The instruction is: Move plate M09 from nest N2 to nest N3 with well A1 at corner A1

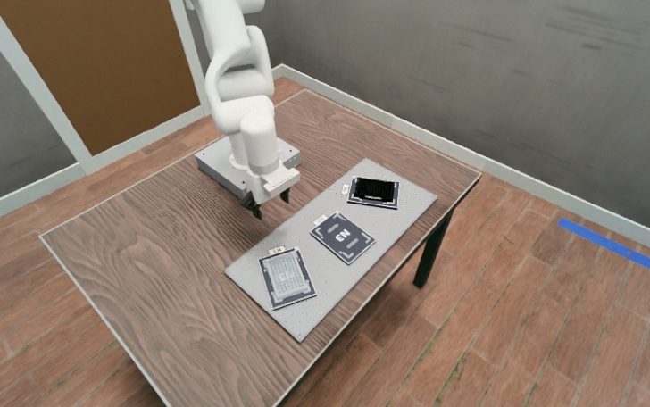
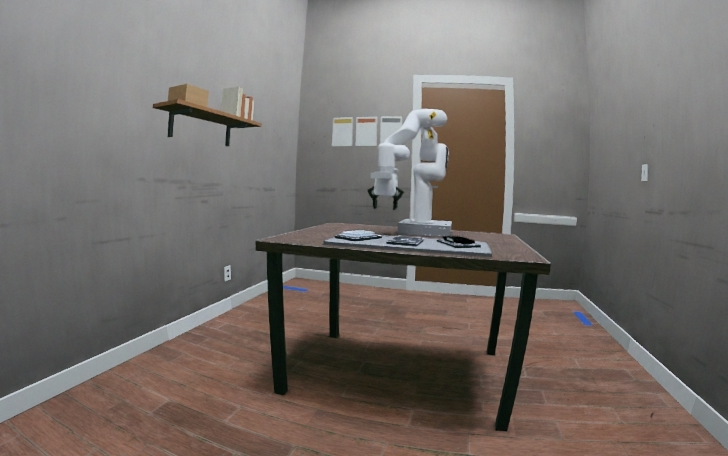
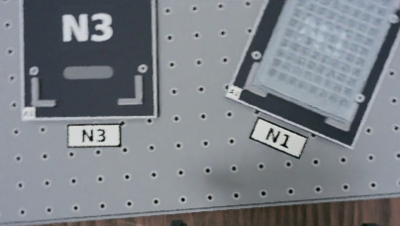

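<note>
Now: the black well plate 110 mm ahead of my hand, 340 mm to the left of it and 110 mm below it. Round my hand: pale translucent well plate: 130 mm ahead, 80 mm to the right, 110 mm below.
</note>
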